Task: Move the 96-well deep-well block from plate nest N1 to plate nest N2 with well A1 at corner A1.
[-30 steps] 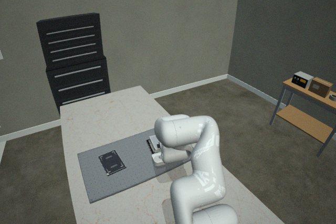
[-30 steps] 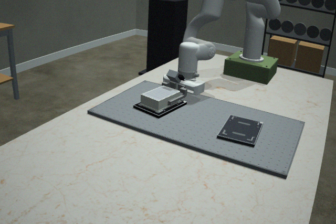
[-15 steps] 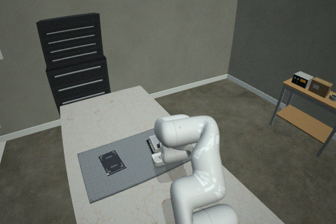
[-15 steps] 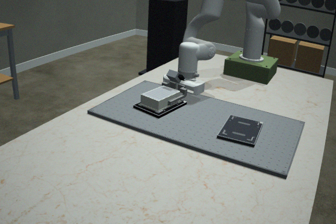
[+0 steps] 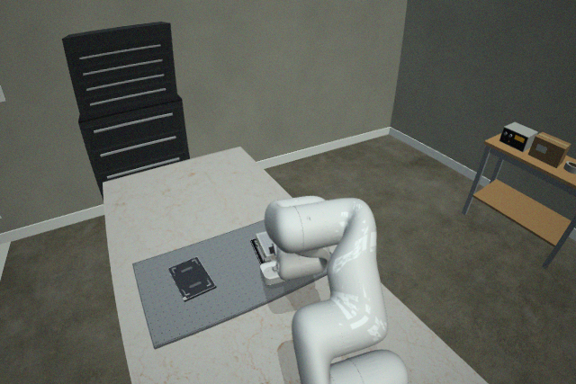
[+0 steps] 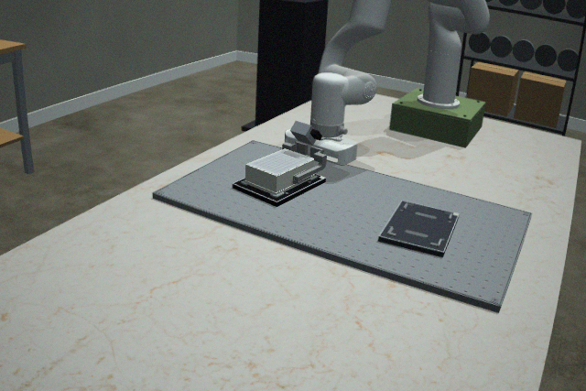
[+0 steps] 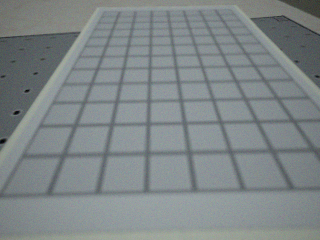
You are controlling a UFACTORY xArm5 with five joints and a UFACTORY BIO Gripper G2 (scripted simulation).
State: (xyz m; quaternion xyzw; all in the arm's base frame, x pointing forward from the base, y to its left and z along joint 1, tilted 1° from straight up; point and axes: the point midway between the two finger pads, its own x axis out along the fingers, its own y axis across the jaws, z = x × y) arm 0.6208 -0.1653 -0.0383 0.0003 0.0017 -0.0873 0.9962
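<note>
Now: the black plate nest N1 20 mm below my hand and 10 mm ahead of it. The rest, counted from my hand: plate nest N2: 310 mm to the left, 30 mm ahead, 20 mm below; then white 96-well deep-well block: 10 mm ahead.
</note>
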